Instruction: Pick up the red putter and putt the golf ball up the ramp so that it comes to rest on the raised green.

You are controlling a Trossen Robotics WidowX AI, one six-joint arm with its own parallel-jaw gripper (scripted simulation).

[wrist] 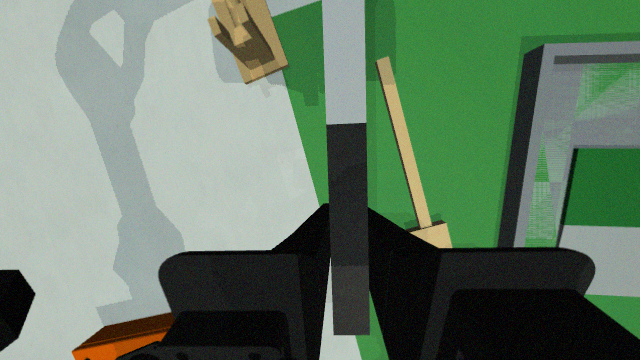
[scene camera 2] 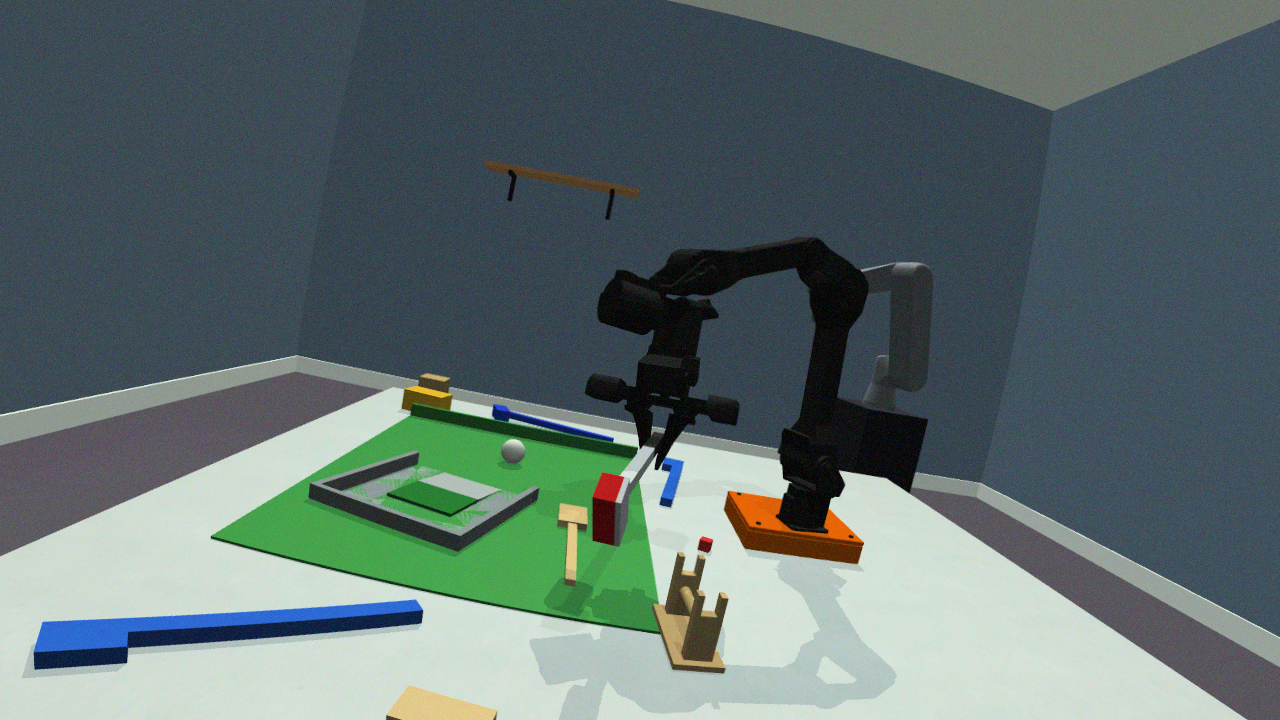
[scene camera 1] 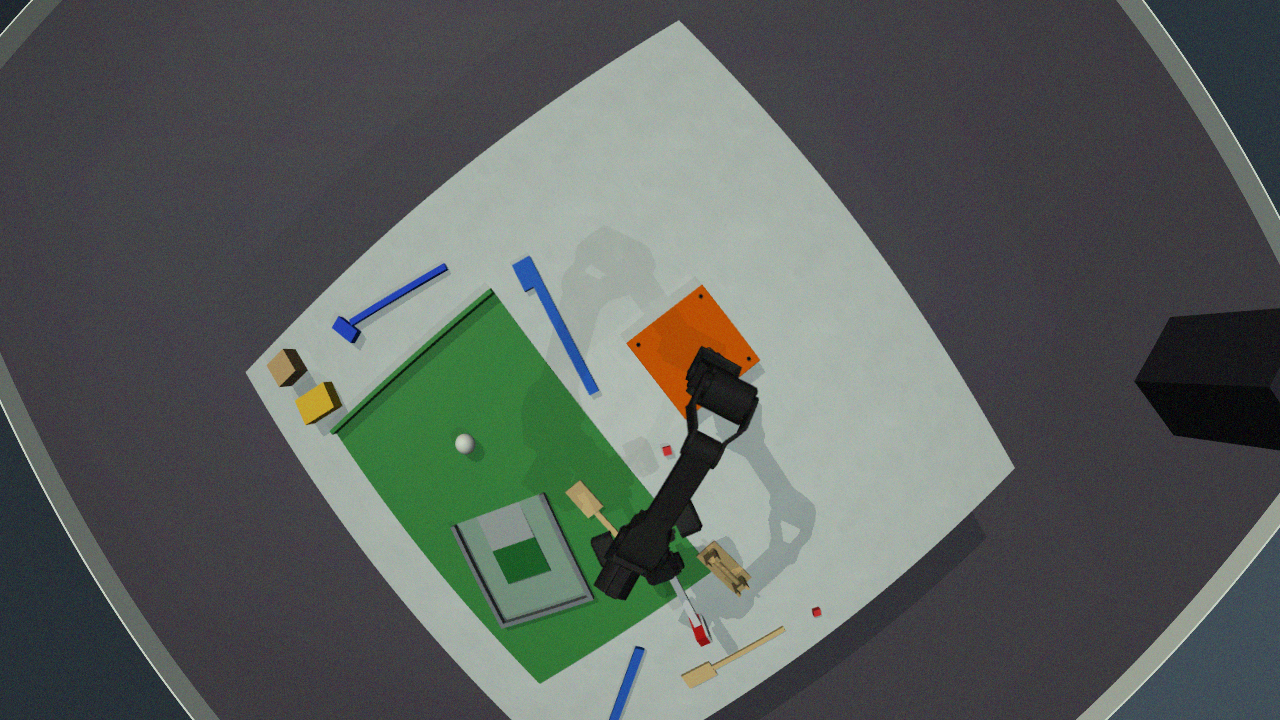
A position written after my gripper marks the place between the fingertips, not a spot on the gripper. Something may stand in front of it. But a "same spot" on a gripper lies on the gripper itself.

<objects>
My gripper shows in the wrist view, in scene camera 2 and in scene camera 1 (651, 531). A tan putter shows in the wrist view, in scene camera 2 and in scene camera 1 (582, 497). The same spot on my gripper: (wrist: 423, 295) is (scene camera 2: 648, 412). The same spot on the tan putter: (wrist: 436, 233) is (scene camera 2: 567, 518).
</objects>
